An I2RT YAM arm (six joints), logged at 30 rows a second.
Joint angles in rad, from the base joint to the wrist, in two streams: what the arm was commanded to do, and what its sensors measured. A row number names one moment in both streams.
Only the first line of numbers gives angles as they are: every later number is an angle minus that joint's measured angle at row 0.
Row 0, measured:
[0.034 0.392 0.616 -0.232 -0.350 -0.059]
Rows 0 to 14, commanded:
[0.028 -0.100 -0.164 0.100 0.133 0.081]
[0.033 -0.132 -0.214 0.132 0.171 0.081]
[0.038 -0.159 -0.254 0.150 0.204 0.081]
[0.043 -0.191 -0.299 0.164 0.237 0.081]
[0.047 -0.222 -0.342 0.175 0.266 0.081]
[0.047 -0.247 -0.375 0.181 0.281 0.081]
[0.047 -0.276 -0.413 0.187 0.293 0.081]
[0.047 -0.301 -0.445 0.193 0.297 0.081]
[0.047 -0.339 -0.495 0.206 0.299 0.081]
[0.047 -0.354 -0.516 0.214 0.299 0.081]
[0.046 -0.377 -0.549 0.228 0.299 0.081]
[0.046 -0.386 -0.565 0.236 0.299 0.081]
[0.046 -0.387 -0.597 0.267 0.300 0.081]
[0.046 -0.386 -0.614 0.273 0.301 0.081]
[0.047 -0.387 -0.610 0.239 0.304 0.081]
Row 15, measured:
[0.041 -0.375 -0.589 0.260 0.271 0.065]
